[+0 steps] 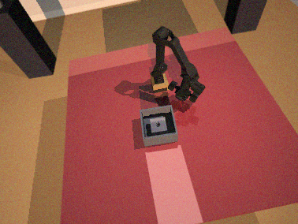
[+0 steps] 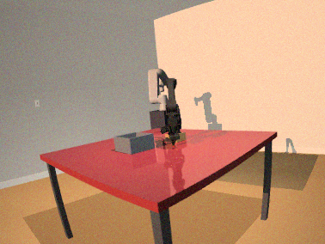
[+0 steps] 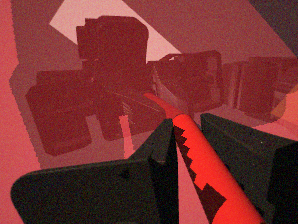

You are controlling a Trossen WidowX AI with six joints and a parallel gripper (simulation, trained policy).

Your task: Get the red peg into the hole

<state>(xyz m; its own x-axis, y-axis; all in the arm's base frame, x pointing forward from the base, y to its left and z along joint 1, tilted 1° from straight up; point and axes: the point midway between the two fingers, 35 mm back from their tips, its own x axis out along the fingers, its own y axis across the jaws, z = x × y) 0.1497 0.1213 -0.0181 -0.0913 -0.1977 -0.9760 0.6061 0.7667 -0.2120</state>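
The grey plate is 190 mm ahead of my gripper tip, 170 mm to the right of it and 40 mm above it. From my gripper tip the other things lie so: red peg (10 mm to the left, 30 mm above); grey box (190 mm ahead, 170 mm to the right, 20 mm above).
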